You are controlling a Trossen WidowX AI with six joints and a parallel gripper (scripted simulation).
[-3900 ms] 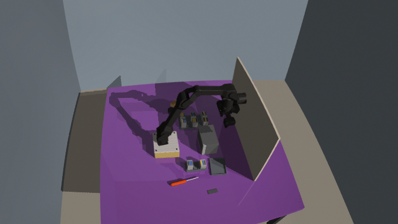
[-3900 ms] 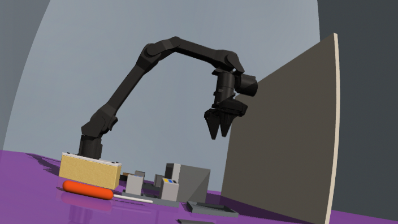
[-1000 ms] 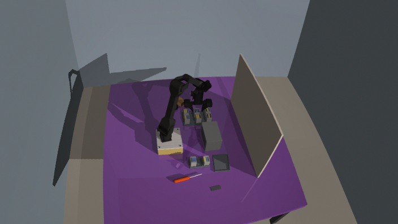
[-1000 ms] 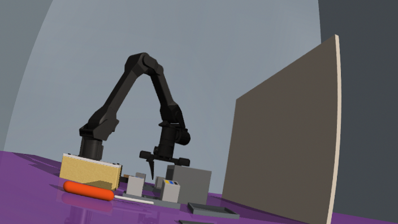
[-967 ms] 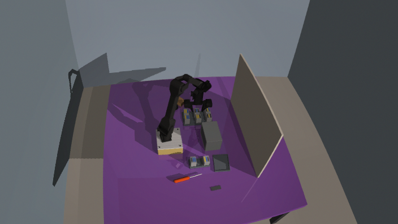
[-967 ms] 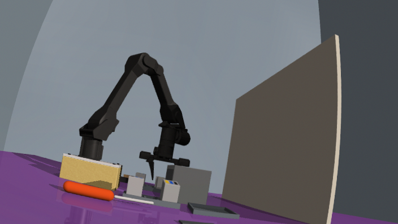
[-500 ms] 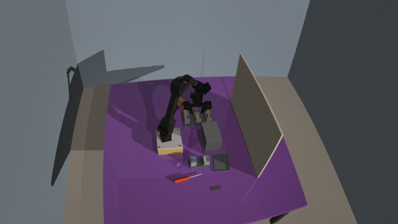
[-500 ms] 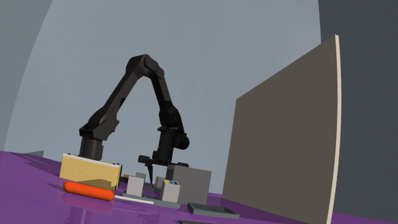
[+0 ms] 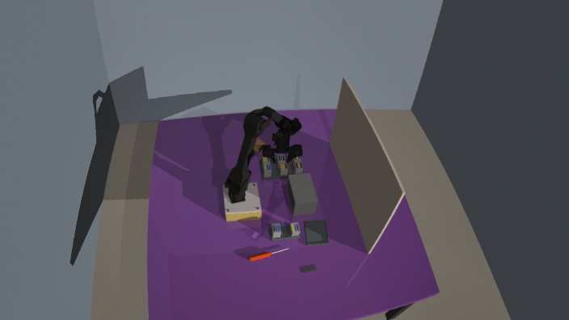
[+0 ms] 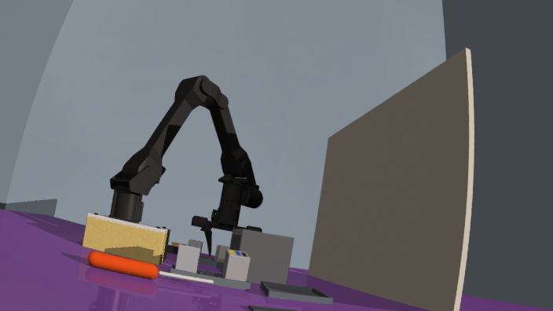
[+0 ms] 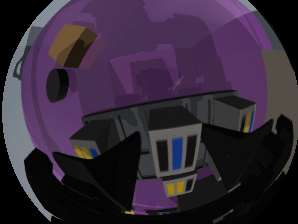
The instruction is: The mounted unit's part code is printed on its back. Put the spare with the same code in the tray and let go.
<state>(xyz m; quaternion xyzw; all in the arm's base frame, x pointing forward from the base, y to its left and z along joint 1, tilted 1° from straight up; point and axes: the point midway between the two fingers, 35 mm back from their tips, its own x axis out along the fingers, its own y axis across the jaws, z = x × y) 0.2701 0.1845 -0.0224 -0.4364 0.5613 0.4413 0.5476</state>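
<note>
My gripper tip is now 2 cm below the grey spare block. Also, from my gripper tip: beige board 27 cm to the right, 26 cm ahead, 21 cm above; then holder 39 cm to the right, 11 cm behind, 1 cm below; then grey box 23 cm to the right, 3 cm above, 2 cm ahead.
</note>
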